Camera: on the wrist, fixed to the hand. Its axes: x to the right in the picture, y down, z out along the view.
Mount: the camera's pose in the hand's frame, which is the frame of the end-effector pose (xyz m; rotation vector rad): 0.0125 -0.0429 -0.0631 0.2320 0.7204 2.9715
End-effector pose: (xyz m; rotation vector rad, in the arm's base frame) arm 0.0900 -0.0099 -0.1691 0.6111 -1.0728 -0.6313
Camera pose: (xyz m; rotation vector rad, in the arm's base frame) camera 0.1454 -0.0386 -0.2148 -0.8624 -0.3350 2.1129
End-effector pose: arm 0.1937 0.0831 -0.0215 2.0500 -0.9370 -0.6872
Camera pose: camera 0.2626 0.1182 -0.0228 -0.6192 -1.9177 1.5306
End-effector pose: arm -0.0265 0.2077 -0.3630 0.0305 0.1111 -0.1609
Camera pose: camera -0.0280 0.1659 -0.4280 0.4383 0.6349 2.8361
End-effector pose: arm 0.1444 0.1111 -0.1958 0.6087 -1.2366 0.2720
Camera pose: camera 0.2206 0.1106 -0.2087 -1.5879 -0.3221 2.6449
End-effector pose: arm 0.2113 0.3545 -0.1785 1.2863 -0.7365 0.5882
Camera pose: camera 0.2614 0.4079 -0.2033 0.8616 1.0855 -2.3734
